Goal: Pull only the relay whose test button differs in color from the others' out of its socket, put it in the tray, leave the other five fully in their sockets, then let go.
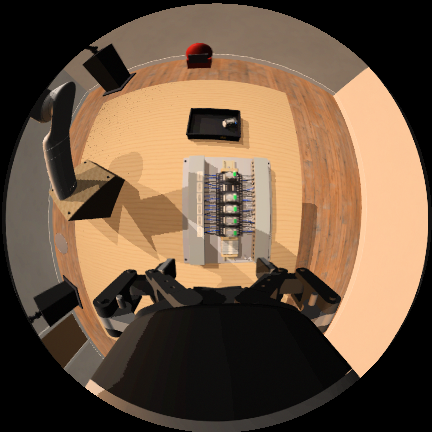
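Seen in the pictures: gripper, fingertip midpoint: [215, 267]; arm's base, link origin: [65, 188].
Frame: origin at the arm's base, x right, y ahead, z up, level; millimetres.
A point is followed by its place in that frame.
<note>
The relay [230, 123] {z -140, x -312, y 445 mm}, small and pale with a little blue on it, lies in the right part of the black tray [204, 125] {z -163, x -297, y 364 mm}, beyond the socket panel. Several relays with green test buttons, such as the top one [230, 175] {z -98, x -126, y 478 mm} and the bottom one [230, 233] {z -98, x 14, y 512 mm}, stand in a column of sockets on the grey panel [263, 210] {z -123, x -64, y 590 mm}. One dark socket [229, 187] {z -134, x -102, y 486 mm}, second from the top, holds no relay. How deep the relays sit is too small to tell. My gripper [215, 267] {z 119, x 26, y 471 mm} is open and empty, above the near side of the panel and apart from the relays and the tray.
Blue wires and grey ducts [196, 242] {z -123, x 61, y 434 mm} flank the sockets. The robot's arm base [92, 192] {z -38, x -7, y 120 mm} stands on the left of the wooden table [270, 112] {z -166, x -447, y 578 mm}. Black box-shaped objects [106, 68] [56, 303] stand beyond the table's left side, and a red object [199, 54] at the far side.
</note>
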